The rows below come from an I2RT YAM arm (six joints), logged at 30 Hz.
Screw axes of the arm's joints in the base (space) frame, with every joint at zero. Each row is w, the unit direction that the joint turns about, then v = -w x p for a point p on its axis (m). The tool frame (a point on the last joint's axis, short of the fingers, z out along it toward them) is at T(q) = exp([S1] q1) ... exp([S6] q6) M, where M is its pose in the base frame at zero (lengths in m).
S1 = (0, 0, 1, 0, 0, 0)
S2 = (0, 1, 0, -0.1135, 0, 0.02)
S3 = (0, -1, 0, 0.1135, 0, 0.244)
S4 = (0, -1, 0, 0.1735, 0, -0.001)
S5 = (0, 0, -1, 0, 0.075, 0)
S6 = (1, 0, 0, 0, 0.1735, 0)
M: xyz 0.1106 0 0.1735 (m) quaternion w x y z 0.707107 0 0.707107 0
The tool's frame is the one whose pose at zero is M.
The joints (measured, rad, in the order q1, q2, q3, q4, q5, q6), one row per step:
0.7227 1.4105 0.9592 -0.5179 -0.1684 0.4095
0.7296 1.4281 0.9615 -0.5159 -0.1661 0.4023
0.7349 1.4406 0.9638 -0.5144 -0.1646 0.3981
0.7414 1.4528 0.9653 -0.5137 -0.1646 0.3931
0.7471 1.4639 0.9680 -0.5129 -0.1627 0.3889
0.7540 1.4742 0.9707 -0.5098 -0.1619 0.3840
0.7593 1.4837 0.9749 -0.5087 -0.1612 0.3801
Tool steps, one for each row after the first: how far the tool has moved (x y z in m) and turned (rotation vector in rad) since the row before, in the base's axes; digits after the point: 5 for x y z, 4 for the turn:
0.00062 0.00310 -0.00389 -0.0124 0.0051 0.0115
0.00039 0.00235 -0.00259 -0.0080 0.0036 0.0079
-0.00009 0.00248 -0.00281 -0.0082 0.0050 0.0106
0.00013 0.00230 -0.00218 -0.0075 0.0025 0.0082
-0.00008 0.00267 -0.00184 -0.0049 0.0005 0.0106
0.00019 0.00231 -0.00130 -0.0044 0.0008 0.0082

